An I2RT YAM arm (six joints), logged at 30 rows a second.
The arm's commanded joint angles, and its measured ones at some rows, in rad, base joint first. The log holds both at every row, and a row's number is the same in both.
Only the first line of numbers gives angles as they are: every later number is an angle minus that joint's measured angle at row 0.
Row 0, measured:
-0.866 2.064 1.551 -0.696 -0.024 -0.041
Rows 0 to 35, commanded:
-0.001 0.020 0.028 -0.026 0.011 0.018
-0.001 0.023 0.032 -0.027 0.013 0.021
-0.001 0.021 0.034 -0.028 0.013 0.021
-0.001 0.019 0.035 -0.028 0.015 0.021
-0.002 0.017 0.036 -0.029 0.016 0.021
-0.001 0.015 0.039 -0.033 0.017 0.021
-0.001 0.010 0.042 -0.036 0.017 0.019
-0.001 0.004 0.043 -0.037 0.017 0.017
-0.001 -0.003 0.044 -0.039 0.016 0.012
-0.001 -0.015 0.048 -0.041 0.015 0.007
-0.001 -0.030 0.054 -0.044 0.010 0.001
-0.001 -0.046 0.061 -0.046 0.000 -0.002
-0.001 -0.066 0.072 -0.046 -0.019 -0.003
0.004 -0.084 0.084 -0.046 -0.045 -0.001
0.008 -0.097 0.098 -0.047 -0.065 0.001
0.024 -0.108 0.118 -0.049 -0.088 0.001
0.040 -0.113 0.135 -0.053 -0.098 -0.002
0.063 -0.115 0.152 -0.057 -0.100 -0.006
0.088 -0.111 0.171 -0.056 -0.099 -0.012
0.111 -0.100 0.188 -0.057 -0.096 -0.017
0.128 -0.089 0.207 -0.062 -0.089 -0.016
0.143 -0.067 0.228 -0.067 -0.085 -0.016
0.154 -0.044 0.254 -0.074 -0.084 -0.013
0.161 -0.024 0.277 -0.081 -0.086 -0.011
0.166 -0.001 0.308 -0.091 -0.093 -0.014
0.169 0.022 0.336 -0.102 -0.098 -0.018
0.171 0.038 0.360 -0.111 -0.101 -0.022
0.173 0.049 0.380 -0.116 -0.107 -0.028
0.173 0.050 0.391 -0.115 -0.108 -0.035
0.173 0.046 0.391 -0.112 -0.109 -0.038
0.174 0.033 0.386 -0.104 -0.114 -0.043
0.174 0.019 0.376 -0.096 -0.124 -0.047
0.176 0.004 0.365 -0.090 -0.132 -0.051
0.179 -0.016 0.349 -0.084 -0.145 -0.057
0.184 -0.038 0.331 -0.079 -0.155 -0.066
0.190 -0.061 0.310 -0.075 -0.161 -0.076
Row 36, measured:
0.181 -0.017 0.337 -0.086 -0.123 -0.045
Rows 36 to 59, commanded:
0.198 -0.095 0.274 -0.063 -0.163 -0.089
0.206 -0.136 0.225 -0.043 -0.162 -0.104
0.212 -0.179 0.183 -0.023 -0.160 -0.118
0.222 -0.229 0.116 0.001 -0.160 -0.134
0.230 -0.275 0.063 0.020 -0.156 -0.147
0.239 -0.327 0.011 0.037 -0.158 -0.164
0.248 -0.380 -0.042 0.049 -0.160 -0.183
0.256 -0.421 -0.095 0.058 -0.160 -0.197
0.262 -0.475 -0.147 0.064 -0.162 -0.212
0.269 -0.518 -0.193 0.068 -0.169 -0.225
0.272 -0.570 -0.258 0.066 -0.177 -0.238
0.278 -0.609 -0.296 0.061 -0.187 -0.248
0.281 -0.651 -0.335 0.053 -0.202 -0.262
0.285 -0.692 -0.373 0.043 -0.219 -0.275
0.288 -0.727 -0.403 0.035 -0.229 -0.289
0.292 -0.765 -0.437 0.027 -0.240 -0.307
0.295 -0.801 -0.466 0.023 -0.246 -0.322
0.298 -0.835 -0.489 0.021 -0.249 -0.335
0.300 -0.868 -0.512 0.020 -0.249 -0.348
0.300 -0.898 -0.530 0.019 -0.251 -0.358
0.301 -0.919 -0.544 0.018 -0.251 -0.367
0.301 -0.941 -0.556 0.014 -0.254 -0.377
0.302 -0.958 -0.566 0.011 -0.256 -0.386
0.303 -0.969 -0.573 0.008 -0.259 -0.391
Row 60, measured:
0.300 -0.942 -0.555 0.018 -0.236 -0.341
